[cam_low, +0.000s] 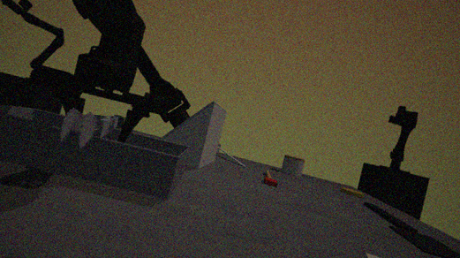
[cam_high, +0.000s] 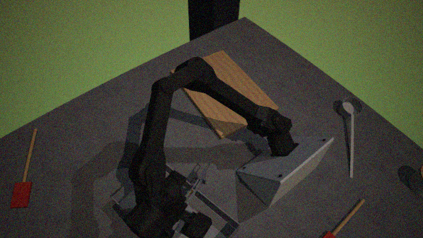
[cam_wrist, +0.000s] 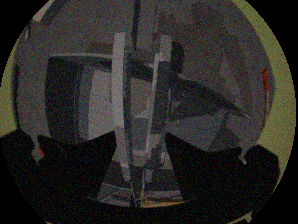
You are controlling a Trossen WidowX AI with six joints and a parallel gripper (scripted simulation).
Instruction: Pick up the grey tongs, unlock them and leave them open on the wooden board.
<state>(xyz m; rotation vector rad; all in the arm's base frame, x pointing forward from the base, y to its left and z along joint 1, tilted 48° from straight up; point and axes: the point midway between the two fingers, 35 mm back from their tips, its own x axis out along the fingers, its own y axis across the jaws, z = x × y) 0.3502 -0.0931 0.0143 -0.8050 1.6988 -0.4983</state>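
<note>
My gripper tip is now 20 mm to the left of the roasting tin and 10 mm past it. From my gripper tip the other things lie so: white cup: 620 mm behind, 460 mm to the left, 10 mm above; wooden board: 440 mm behind, 260 mm to the right, 20 mm below; red spatula: 440 mm to the right, 260 mm ahead, 20 mm below.
</note>
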